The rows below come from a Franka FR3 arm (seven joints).
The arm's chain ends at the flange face. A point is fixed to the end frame.
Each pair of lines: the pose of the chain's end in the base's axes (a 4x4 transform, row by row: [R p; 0 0 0 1], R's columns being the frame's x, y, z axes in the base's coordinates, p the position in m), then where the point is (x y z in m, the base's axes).
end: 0.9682 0.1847 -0.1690 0.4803; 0.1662 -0.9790 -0.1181 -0.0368; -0.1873 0.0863 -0.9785 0.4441; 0 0 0 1
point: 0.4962 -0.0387 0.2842
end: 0.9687 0.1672 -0.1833 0.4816; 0.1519 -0.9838 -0.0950 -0.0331; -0.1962 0.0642 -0.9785 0.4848; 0 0 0 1
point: 0.4955 -0.0320 0.3247
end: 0.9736 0.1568 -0.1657 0.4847; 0.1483 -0.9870 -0.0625 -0.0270; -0.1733 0.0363 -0.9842 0.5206; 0 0 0 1
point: 0.5016 -0.0211 0.3609
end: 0.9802 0.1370 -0.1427 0.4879; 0.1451 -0.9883 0.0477 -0.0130; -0.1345 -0.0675 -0.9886 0.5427; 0 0 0 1
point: 0.5088 0.0098 0.3850
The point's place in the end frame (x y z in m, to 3 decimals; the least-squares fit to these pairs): 0.045 -0.009 0.154
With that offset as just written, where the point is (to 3 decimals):
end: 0.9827 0.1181 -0.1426 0.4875; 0.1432 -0.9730 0.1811 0.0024; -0.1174 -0.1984 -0.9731 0.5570; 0 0 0 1
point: 0.509 0.045 0.404
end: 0.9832 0.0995 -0.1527 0.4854; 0.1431 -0.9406 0.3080 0.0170; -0.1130 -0.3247 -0.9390 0.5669; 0 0 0 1
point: 0.505 0.079 0.420
